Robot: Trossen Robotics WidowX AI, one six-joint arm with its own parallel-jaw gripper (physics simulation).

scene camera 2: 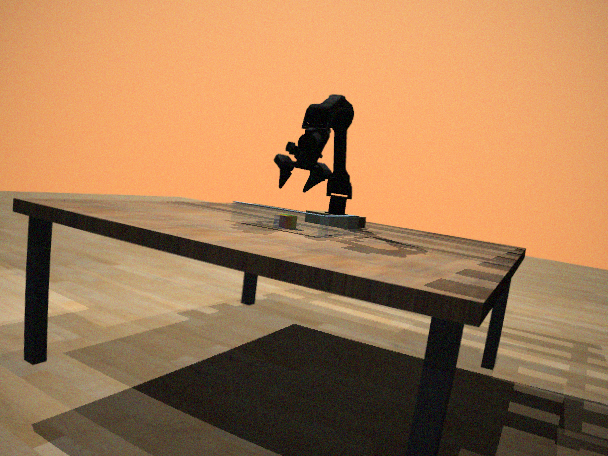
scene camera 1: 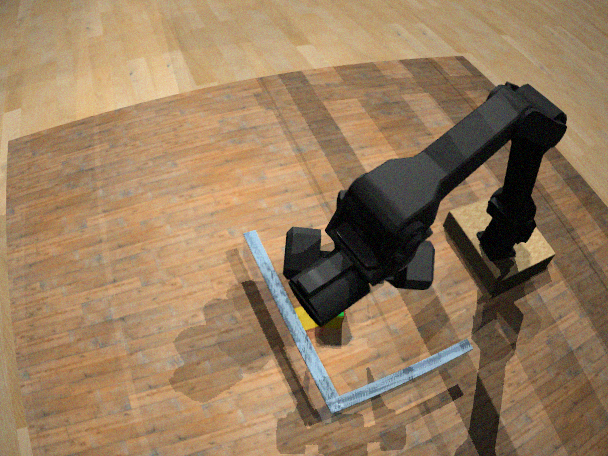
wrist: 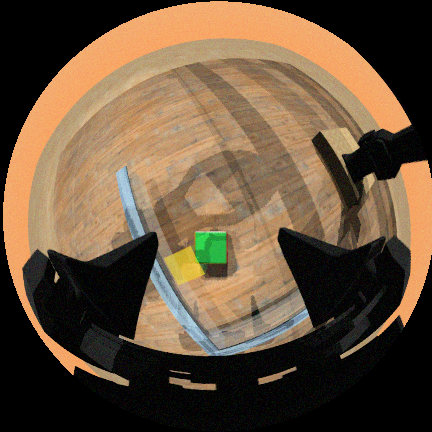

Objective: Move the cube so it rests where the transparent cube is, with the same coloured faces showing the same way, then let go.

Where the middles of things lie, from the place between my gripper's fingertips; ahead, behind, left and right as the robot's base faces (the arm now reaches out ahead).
I see my gripper 80 mm above the grey L-shaped rail (scene camera 1: 331, 407), 20 mm past it and 10 mm to the right of it. From my hand the other things lie so: transparent cube (wrist: 183, 264) 90 mm below, 50 mm ahead, 20 mm to the left.
